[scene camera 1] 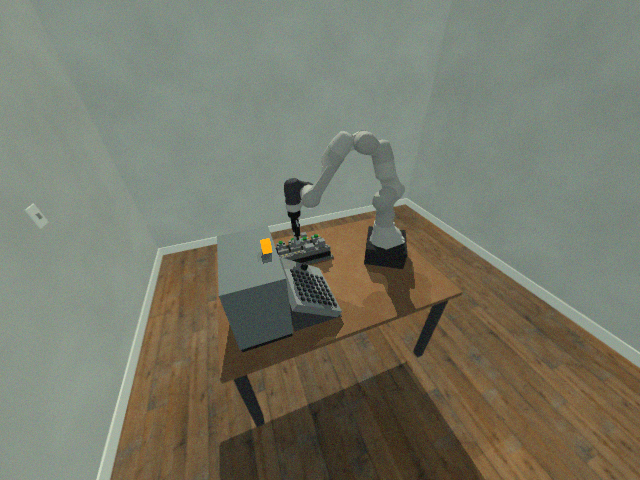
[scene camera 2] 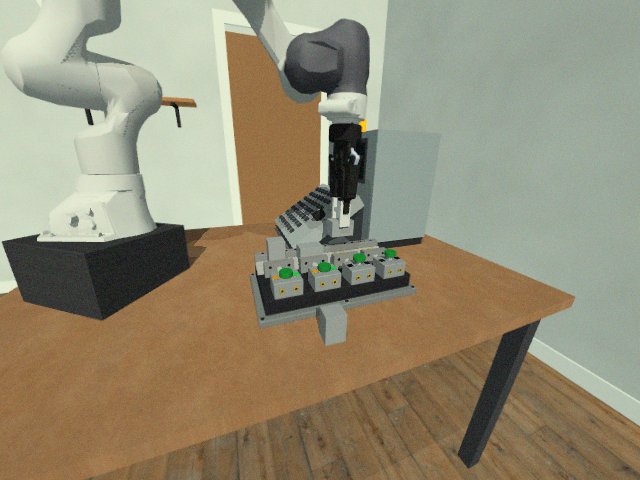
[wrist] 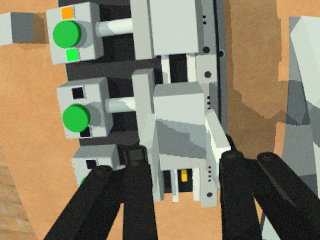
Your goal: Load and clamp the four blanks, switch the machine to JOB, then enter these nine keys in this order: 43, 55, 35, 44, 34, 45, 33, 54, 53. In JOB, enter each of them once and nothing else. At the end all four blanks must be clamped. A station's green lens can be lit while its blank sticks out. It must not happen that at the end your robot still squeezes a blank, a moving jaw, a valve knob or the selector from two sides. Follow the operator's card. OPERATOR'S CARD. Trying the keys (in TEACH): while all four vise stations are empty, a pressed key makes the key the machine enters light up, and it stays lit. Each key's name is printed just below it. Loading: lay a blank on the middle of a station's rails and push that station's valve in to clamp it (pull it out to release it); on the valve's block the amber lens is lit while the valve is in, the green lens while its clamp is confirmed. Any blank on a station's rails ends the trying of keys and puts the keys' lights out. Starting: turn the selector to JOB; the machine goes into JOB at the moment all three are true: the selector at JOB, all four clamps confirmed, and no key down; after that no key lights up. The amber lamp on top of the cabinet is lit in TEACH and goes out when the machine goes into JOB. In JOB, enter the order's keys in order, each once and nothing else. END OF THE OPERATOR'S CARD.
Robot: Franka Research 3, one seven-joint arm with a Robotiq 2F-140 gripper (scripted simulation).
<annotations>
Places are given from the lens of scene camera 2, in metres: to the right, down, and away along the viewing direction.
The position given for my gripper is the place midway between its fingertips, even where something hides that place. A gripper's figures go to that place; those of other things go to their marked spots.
my gripper (scene camera 2: 340,224): 0.05, -0.04, 0.61
grey cabinet (scene camera 2: 396,176): 0.26, -0.21, 0.78
sloped keypad (scene camera 2: 311,230): -0.03, -0.03, 0.78
</annotations>
